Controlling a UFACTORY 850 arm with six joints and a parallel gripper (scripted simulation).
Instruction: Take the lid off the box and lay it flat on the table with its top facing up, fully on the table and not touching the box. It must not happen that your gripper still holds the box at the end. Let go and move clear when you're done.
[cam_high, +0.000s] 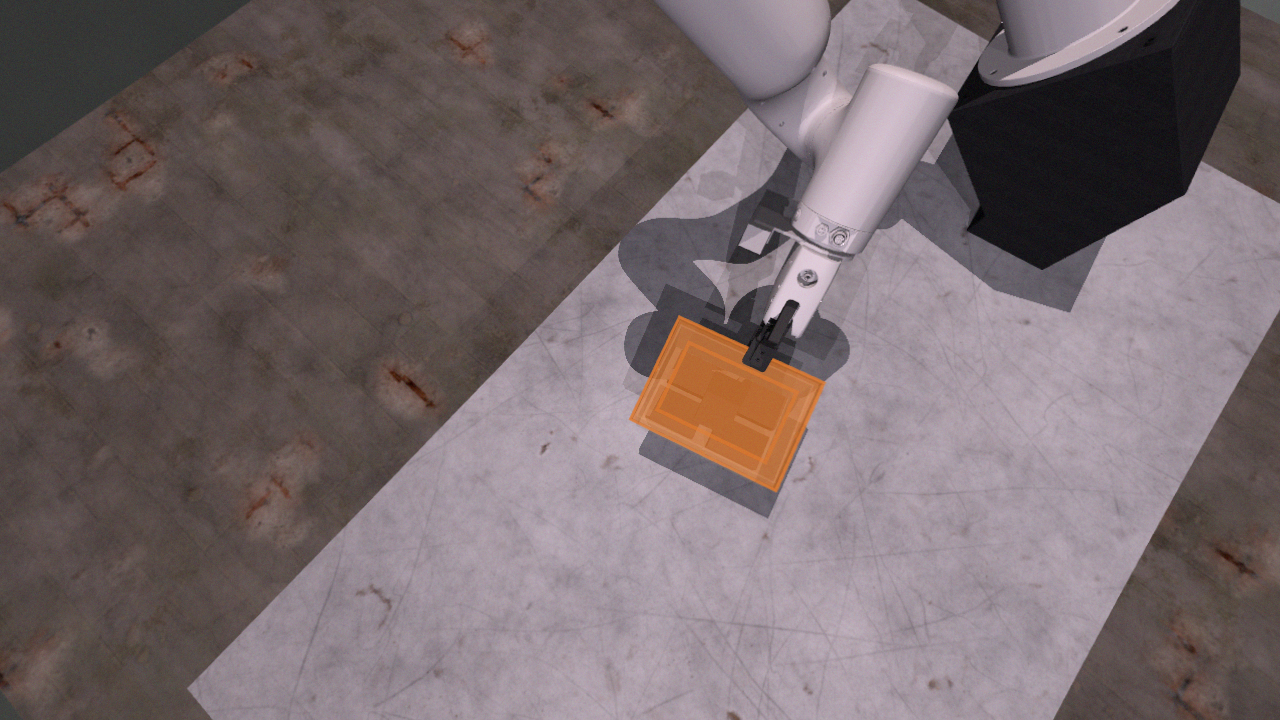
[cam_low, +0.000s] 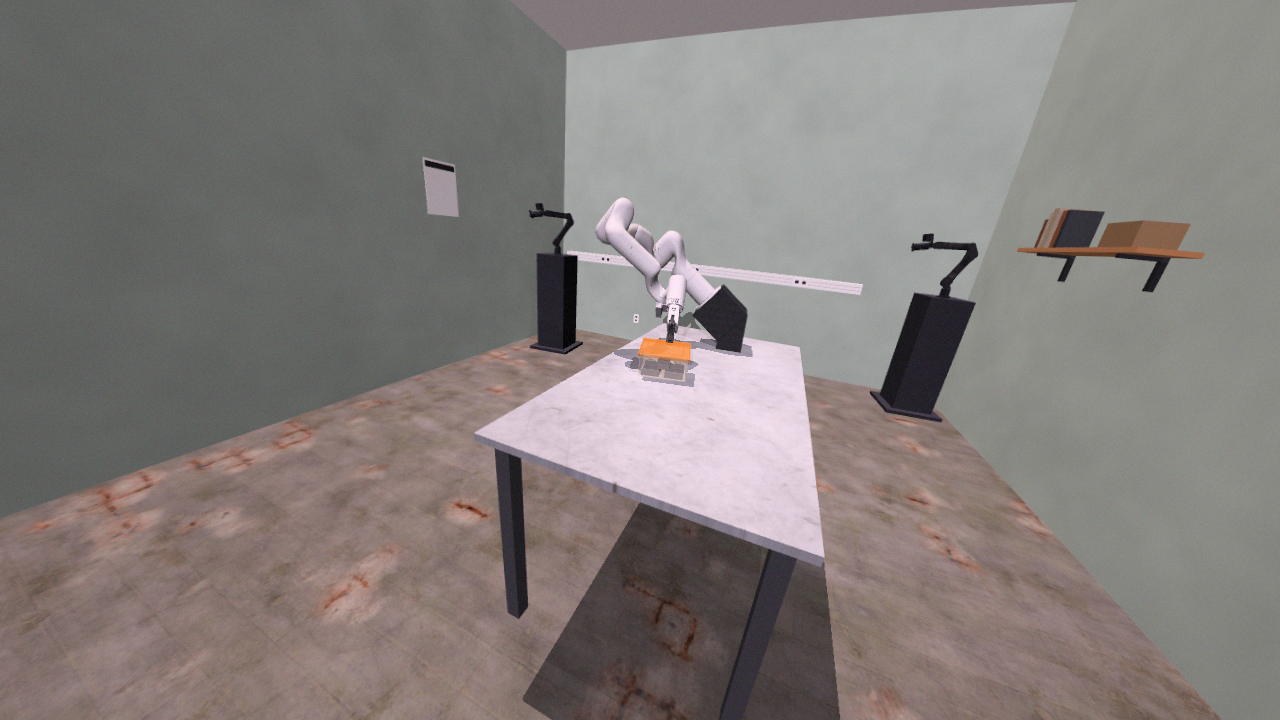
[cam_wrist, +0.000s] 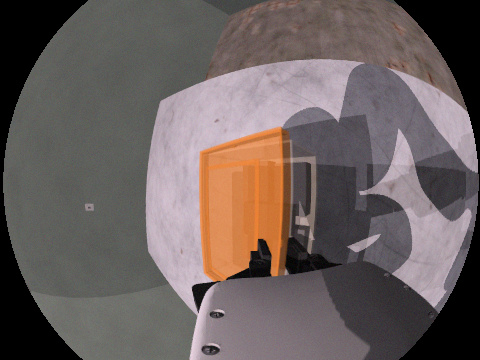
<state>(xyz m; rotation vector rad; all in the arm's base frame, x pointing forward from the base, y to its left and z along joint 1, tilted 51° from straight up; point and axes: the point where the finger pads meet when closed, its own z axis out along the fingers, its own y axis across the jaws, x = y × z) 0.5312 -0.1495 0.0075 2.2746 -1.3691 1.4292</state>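
Now: hand 8 cm short of the orange lid and 2 cm above it. Round my hand: box 8 cm ahead, 8 cm below.
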